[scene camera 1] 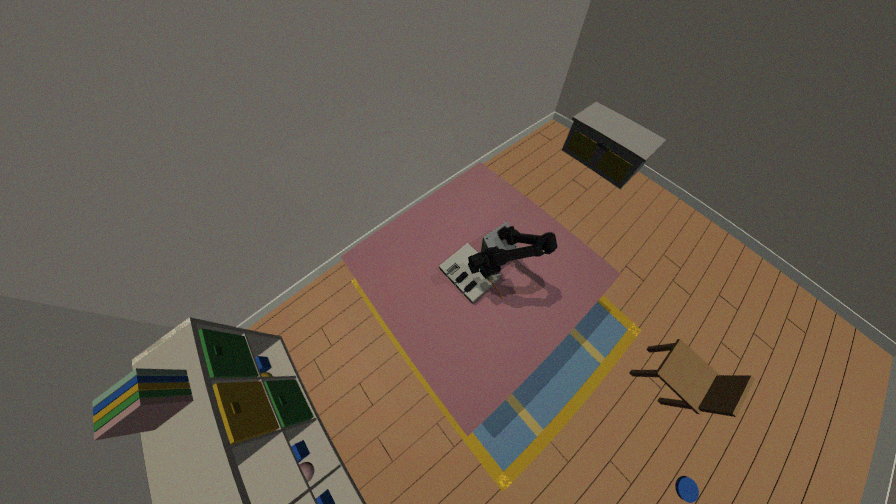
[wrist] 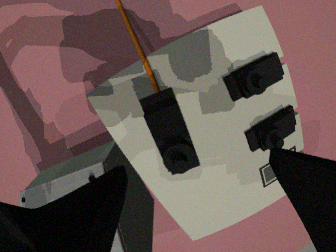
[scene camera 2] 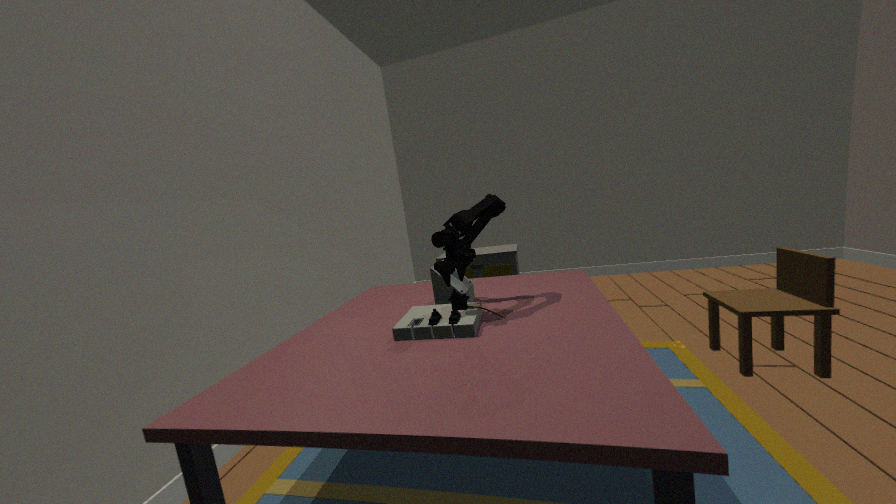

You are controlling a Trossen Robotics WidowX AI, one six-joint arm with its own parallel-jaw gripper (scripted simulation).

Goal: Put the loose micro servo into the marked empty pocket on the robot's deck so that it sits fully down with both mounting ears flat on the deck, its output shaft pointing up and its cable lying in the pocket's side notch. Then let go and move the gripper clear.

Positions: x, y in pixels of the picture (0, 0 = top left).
Labels:
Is my gripper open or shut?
Open.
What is my gripper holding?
Nothing.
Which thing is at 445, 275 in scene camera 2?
My gripper.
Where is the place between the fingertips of my gripper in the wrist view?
201, 165

